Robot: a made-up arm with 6 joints.
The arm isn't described. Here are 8 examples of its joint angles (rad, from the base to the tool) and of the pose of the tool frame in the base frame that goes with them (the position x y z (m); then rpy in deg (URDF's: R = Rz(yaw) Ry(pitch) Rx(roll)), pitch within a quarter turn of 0, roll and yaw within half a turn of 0).
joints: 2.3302 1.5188 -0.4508 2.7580 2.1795 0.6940
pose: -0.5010 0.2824 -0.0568 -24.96 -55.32 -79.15
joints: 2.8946 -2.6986 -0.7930 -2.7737 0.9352 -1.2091
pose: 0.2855 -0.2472 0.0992 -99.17 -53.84 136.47
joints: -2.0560 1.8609 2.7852 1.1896 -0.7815 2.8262
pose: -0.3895 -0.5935 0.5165 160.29 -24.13 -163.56
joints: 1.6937 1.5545 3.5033 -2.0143 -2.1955 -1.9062
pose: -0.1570 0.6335 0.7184 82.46 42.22 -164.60
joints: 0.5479 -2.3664 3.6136 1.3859 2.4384 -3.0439
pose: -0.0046 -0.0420 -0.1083 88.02 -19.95 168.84
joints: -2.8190 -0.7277 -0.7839 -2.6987 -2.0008 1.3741
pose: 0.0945 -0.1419 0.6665 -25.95 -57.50 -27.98
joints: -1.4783 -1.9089 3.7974 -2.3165 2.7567 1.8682
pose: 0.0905 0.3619 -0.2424 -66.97 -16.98 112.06
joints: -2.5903 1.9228 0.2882 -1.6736 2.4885 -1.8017
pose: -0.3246 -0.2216 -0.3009 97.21 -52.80 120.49
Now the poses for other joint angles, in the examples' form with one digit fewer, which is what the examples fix.
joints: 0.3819 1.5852 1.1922 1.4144 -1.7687 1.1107
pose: 0.995 0.369 0.300 -177.5 3.8 -82.0
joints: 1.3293 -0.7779 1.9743 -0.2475 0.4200 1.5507
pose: -0.016 -0.805 0.931 104.3 1.1 -98.1
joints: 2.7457 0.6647 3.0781 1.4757 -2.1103 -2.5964
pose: 0.020 0.010 0.912 -160.5 16.3 94.4
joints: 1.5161 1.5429 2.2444 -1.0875 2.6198 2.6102
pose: 0.141 1.028 0.433 -16.6 22.5 -64.6
